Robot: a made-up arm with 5 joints.
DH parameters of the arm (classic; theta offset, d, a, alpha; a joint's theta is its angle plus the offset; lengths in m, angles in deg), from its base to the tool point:
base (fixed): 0 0 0.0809 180
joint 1: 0 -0.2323 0.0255 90
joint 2: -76.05 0 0.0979 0
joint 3: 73.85 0 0.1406 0
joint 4: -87.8 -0.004 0 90
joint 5: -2.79 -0.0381 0 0
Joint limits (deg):
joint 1: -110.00..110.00
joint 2: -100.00..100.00
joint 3: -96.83..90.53
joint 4: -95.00..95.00
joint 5: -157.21..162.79
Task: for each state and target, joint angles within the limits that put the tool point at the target. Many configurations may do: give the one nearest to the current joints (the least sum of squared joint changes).
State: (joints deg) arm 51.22 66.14 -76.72 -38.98 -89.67
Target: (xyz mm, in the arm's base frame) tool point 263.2 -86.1 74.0
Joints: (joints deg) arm 24.14 80.50 -6.77 -46.63 -89.67
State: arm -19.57 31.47 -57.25 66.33 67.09
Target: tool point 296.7 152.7 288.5
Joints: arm -36.15 41.08 -51.83 66.25 67.09
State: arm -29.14 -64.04 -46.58 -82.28 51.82
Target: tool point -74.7 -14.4 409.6
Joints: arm -3.82 -65.78 -50.59 -73.73 51.82
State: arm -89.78 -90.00 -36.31 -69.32 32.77
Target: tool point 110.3 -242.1 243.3
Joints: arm -95.98 -100.00 -68.27 -41.66 32.77
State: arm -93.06 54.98 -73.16 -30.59 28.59
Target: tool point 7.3 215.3 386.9
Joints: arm -109.88 59.75 -96.83 -54.11 28.59
